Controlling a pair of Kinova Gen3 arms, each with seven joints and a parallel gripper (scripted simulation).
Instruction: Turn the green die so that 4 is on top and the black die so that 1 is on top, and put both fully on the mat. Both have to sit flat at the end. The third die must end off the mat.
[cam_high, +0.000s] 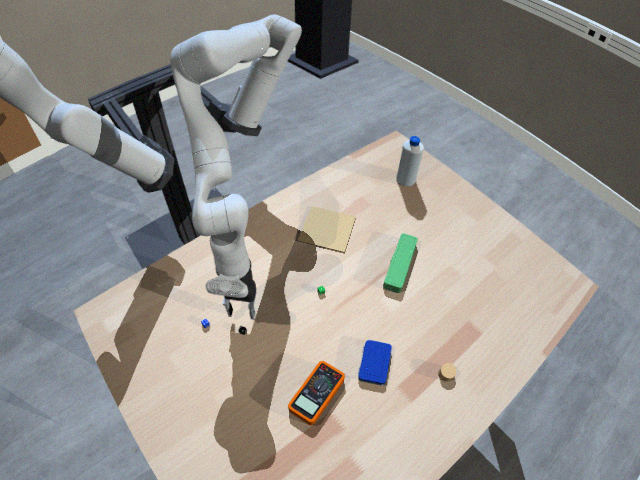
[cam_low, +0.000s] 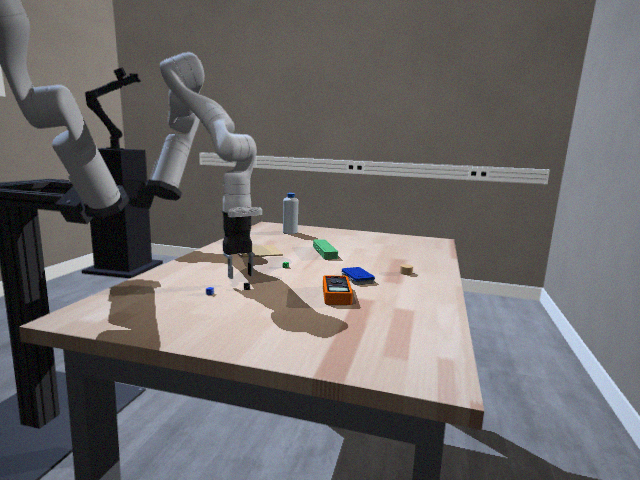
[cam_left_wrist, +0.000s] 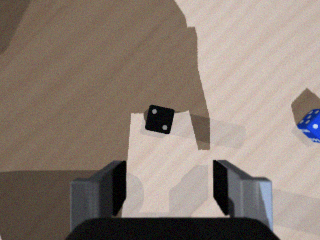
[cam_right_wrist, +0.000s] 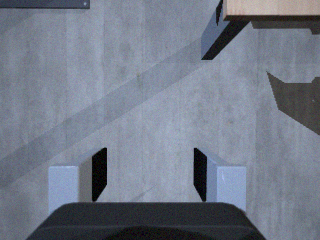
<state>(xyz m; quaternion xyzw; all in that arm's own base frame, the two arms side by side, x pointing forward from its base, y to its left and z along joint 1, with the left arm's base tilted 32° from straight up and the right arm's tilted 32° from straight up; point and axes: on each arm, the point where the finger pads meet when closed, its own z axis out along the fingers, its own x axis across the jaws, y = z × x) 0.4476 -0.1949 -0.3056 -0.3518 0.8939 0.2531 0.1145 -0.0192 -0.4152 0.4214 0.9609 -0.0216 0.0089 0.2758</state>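
Right now the black die is 40 mm below my left hand, 30 mm ahead of it and 20 mm to the right of it. The rest, counted from my left hand: blue die (80 mm to the right, 50 mm behind, 40 mm below); then green die (210 mm to the left, 70 mm ahead, 40 mm below); then blue box (310 mm ahead, 160 mm to the left, 30 mm below).
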